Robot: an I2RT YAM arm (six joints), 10 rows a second.
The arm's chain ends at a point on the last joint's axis. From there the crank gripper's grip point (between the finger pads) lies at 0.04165 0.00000 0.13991 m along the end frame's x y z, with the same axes.
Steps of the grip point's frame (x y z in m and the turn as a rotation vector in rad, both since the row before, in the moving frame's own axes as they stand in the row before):
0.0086, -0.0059, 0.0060, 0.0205, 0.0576, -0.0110
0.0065, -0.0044, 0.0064, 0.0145, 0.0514, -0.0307
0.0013, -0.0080, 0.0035, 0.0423, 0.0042, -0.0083
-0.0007, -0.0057, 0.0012, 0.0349, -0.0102, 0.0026
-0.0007, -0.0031, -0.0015, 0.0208, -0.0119, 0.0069
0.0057, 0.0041, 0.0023, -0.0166, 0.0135, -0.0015
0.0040, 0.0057, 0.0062, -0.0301, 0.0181, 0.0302
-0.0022, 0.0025, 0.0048, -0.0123, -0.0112, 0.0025
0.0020, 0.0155, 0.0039, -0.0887, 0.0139, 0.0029
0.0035, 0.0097, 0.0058, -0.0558, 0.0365, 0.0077
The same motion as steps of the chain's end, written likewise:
0.0006, -0.0026, 0.0087, 0.0205, 0.0576, -0.0110
-0.0006, -0.0010, 0.0087, 0.0145, 0.0514, -0.0307
0.0007, -0.0017, 0.0038, 0.0423, 0.0042, -0.0083
0.0007, -0.0009, 0.0009, 0.0349, -0.0102, 0.0026
0.0010, -0.0005, -0.0020, 0.0208, -0.0119, 0.0069
0.0038, 0.0018, 0.0029, -0.0166, 0.0135, -0.0015
0.0016, 0.0002, 0.0071, -0.0301, 0.0181, 0.0302
-0.0006, 0.0007, 0.0044, -0.0123, -0.0112, 0.0025
0.0001, 0.0030, 0.0050, -0.0887, 0.0139, 0.0029
-0.0015, 0.0016, 0.0076, -0.0558, 0.0365, 0.0077

